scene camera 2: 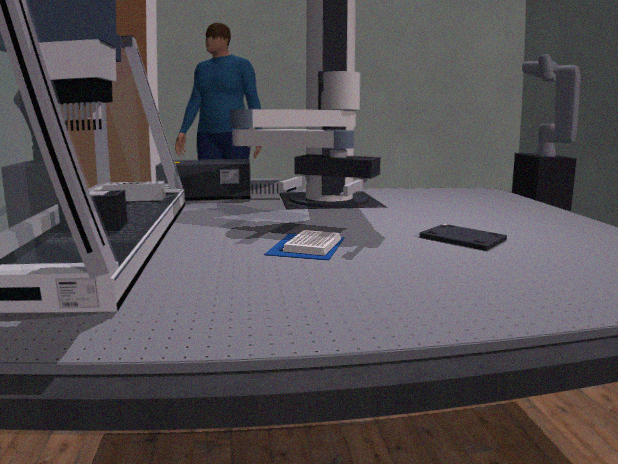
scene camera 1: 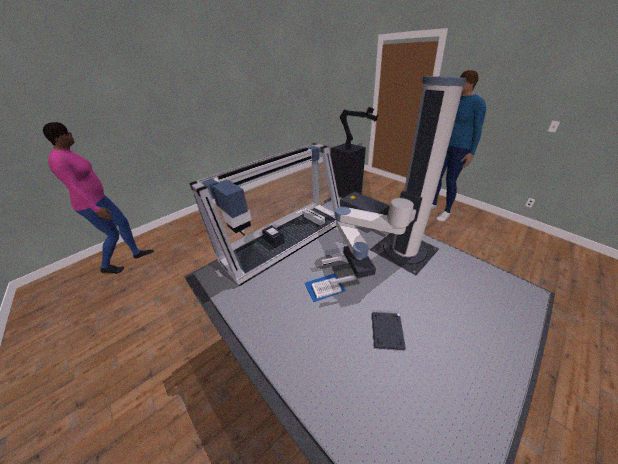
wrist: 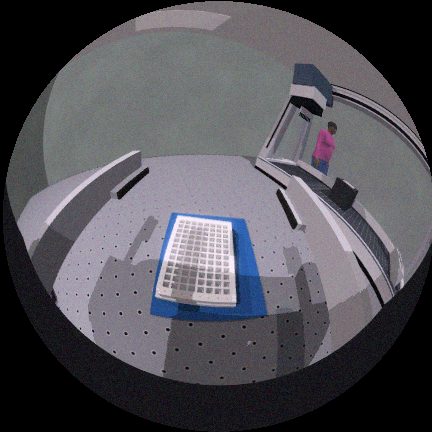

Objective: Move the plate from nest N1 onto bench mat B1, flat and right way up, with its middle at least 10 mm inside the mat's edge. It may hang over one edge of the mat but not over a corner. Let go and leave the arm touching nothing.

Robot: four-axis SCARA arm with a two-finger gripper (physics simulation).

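Seen in the pictures: gripper, fingertip midpoint: (scene camera 2: 312, 189) (scene camera 1: 325, 271) (wrist: 212, 167); arm's base, origin of the base link: (scene camera 2: 329, 203) (scene camera 1: 404, 250).
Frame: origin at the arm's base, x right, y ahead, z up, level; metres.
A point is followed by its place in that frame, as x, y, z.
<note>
The white gridded plate (scene camera 1: 324, 288) {0.125, 0.555, 0.029} (scene camera 2: 312, 242) {0.133, 0.568, 0.028} (wrist: 202, 255) {0.131, 0.538, 0.023} lies flat, open wells up, on the blue bench mat B1 (scene camera 1: 309, 288) {0.186, 0.600, 0.015} (scene camera 2: 275, 251) {0.208, 0.578, 0.015} (wrist: 246, 260) {0.186, 0.515, 0.015}. In the wrist view it sits towards the mat's left side, with a wider blue strip on its right; no corner of the mat is covered. The dark, low nest (scene camera 1: 388, 331) {-0.223, 0.530, 0.025} (scene camera 2: 462, 237) {-0.199, 0.553, 0.025}, taken as N1, holds no plate. My gripper (scene camera 1: 328, 271) {0.130, 0.542, 0.132} (scene camera 2: 313, 190) {0.130, 0.542, 0.132} (wrist: 212, 167) {0.130, 0.542, 0.132} is open and empty. It is raised well above the bench and apart from the plate, on the column side of the mat.
A gantry frame (scene camera 2: 150, 244) {0.450, 0.586, 0.038} with a dark block (scene camera 1: 273, 235) {0.538, 0.549, 0.132} (wrist: 344, 193) {0.515, 0.519, 0.105} on its deck stands beside the mat. A dark box (scene camera 2: 215, 179) {0.360, -0.035, 0.079} stands at the back near the arm's column (scene camera 1: 436, 165) {-0.063, 0.042, 0.556}. Two people stand beyond the bench.
</note>
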